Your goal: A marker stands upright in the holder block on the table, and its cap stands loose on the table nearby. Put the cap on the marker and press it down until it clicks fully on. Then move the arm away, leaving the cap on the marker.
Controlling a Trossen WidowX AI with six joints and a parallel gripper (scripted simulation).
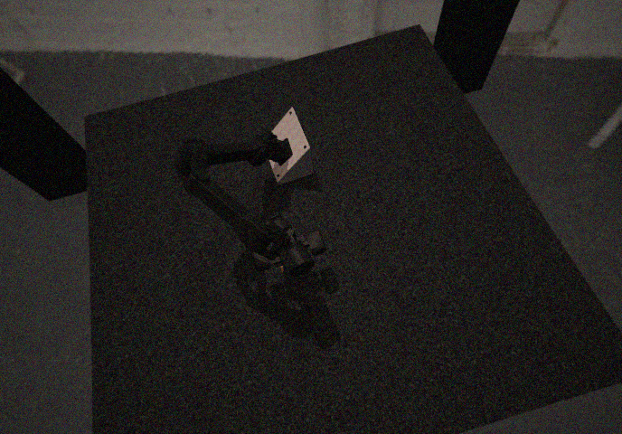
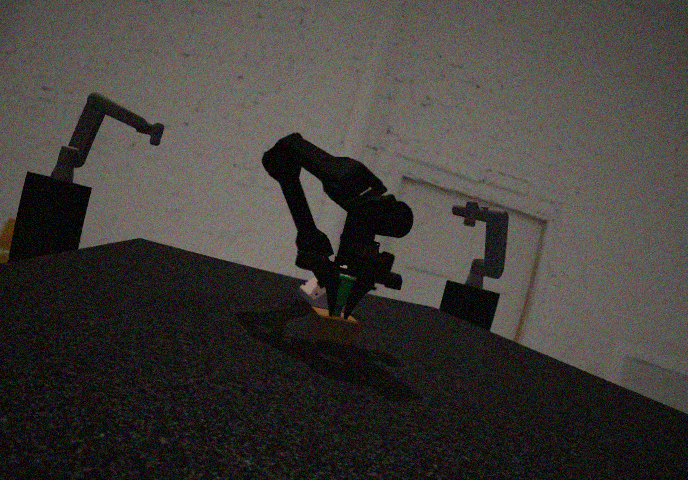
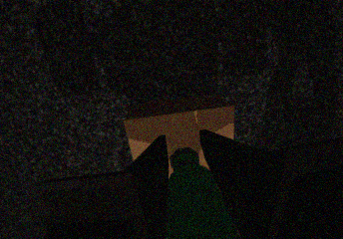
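Right now the dark marker is 2 cm behind my gripper tip and 4 cm above it. The rest, counted from my gripper tip: holder block (2 cm behind, 2 cm below); then green cap (2 cm behind, 5 cm above).
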